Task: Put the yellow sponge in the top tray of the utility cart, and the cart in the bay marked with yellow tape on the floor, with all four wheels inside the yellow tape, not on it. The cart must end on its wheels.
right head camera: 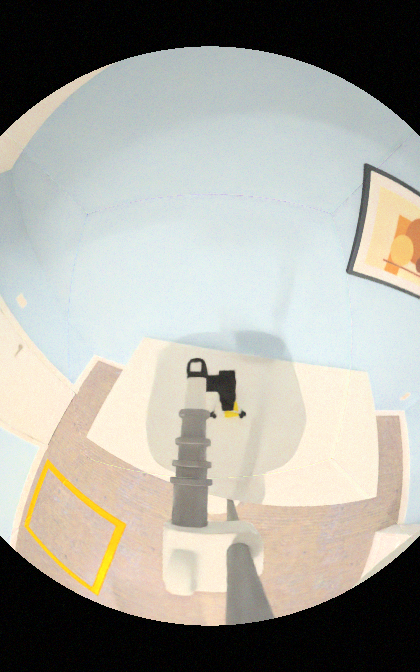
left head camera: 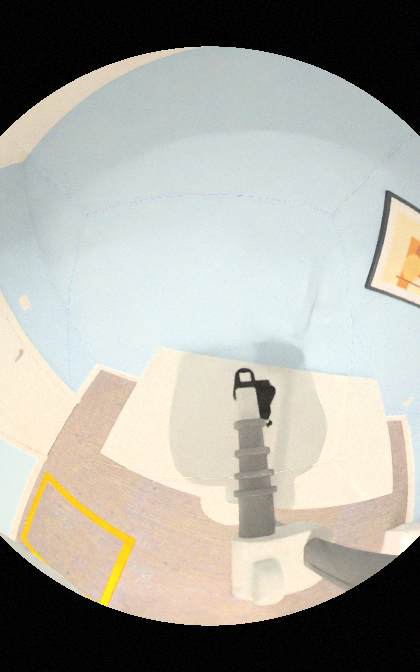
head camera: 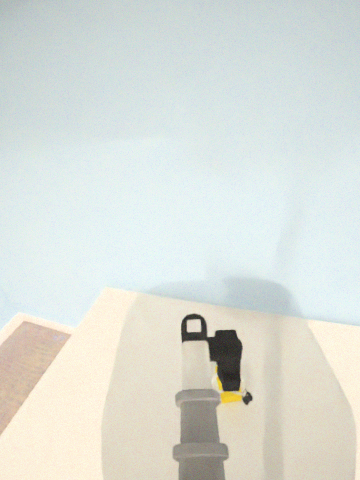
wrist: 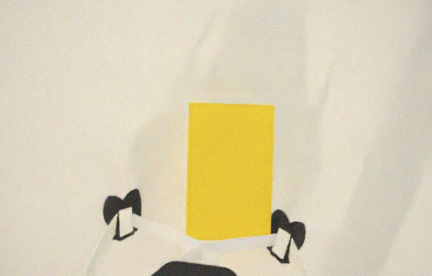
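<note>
The yellow sponge [head camera: 230, 398] [right head camera: 232, 413] [wrist: 230, 170] lies on the pale table [head camera: 65, 400] [left head camera: 135, 440] [right head camera: 340, 425]. In the wrist view it reaches upward from between the fingers, nearer the right finger. My gripper [head camera: 232, 395] [right head camera: 228, 414] [wrist: 207, 217] is open over the sponge's near end, with a wide gap on the left side. The fingers' height above the table is hard to tell. The yellow tape bay [left head camera: 119, 570] [right head camera: 108, 559] is on the floor at lower left in both side head views. The utility cart cannot be made out in these views.
Behind the table is a light blue wall [head camera: 175, 200] [left head camera: 210, 280]. A pale door [left head camera: 30, 380] [right head camera: 30, 385] is at the left. A framed picture [left head camera: 380, 245] [right head camera: 358, 230] hangs at the right. A pale boxy thing [right head camera: 387, 550] shows at lower right.
</note>
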